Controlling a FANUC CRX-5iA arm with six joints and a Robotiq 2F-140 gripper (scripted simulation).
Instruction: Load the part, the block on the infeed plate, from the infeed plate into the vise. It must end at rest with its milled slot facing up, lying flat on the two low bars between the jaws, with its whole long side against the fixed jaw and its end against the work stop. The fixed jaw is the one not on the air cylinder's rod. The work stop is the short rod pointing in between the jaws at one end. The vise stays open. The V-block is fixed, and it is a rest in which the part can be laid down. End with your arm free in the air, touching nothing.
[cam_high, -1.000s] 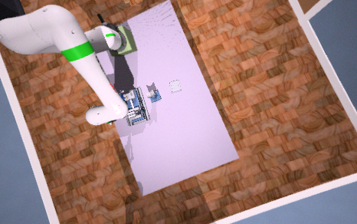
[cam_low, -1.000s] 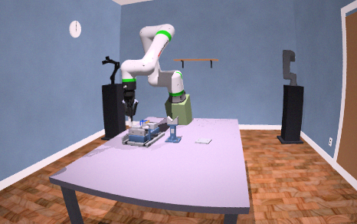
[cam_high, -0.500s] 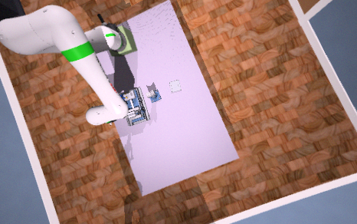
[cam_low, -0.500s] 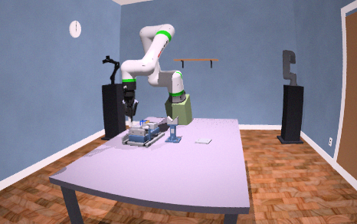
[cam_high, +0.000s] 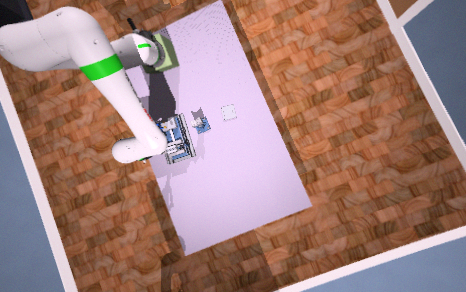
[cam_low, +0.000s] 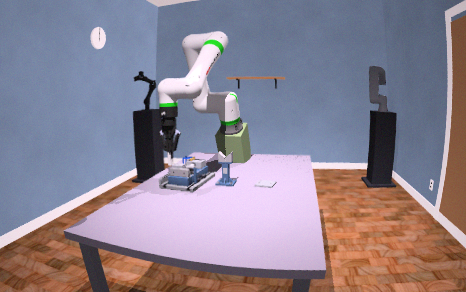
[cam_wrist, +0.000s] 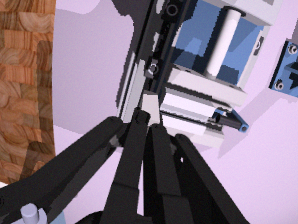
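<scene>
Now: hand 5 cm to the right of the part and 4 cm above it. Also, from my hand: air cylinder rod (8 cm behind, 7 cm to the left, 6 cm below).
</scene>
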